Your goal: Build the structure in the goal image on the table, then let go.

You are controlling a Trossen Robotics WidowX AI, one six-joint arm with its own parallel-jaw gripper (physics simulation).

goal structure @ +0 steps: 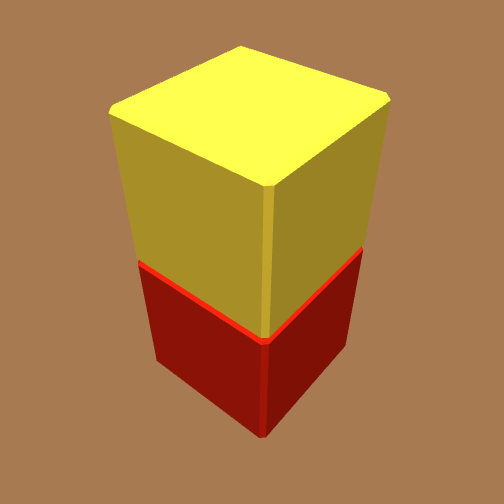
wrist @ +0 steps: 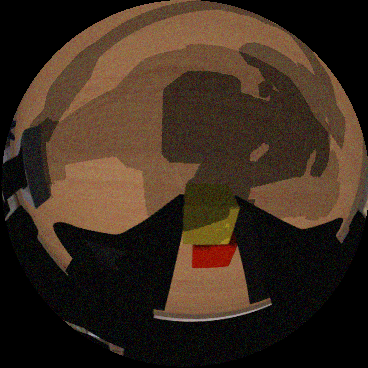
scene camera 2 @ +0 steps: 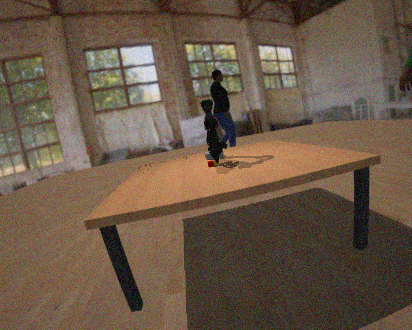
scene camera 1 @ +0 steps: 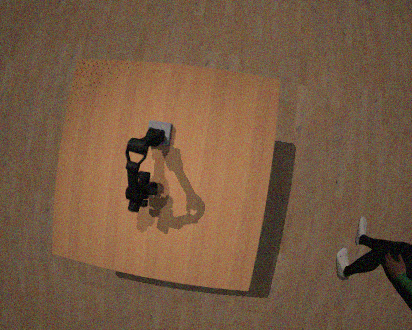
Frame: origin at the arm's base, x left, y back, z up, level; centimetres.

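Seen in the pictures: gripper, fingertip midpoint: (wrist: 207, 200) (scene camera 2: 217, 162); arm's base, origin of the base link: (wrist: 21, 169) (scene camera 1: 158, 136).
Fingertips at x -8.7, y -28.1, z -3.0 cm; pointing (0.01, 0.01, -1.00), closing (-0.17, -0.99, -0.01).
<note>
Offsets run from my fingertips to a thing's top centre. Level surfaces: height alone.
A yellow block {dx -0.8, dy +0.1, dz +2.1 cm} (wrist: 206, 236) (scene camera 2: 216, 163) is between the two black fingertips in the wrist view. My gripper (wrist: 207, 200) points down and is shut on it, one finger at each side. In scene camera 1 the arm hides both blocks. A red block {dx -4.3, dy -0.1, dz +2.0 cm} (wrist: 212, 256) (scene camera 2: 210, 163) is close beside the yellow one, partly covered by it in the wrist view, and lies between the lower parts of the fingers there. Whether the yellow block is clear of the table cannot be told.
The wooden table {dz -1.3 cm} (scene camera 1: 225, 150) (scene camera 2: 165, 192) carries the arm on a grey base plate (scene camera 1: 167, 127), a short way from the blocks. The arm's shadow falls over the table beside it. One person (scene camera 2: 221, 100) stands behind the table, and another's legs (scene camera 1: 367, 257) show on the floor at the right.
</note>
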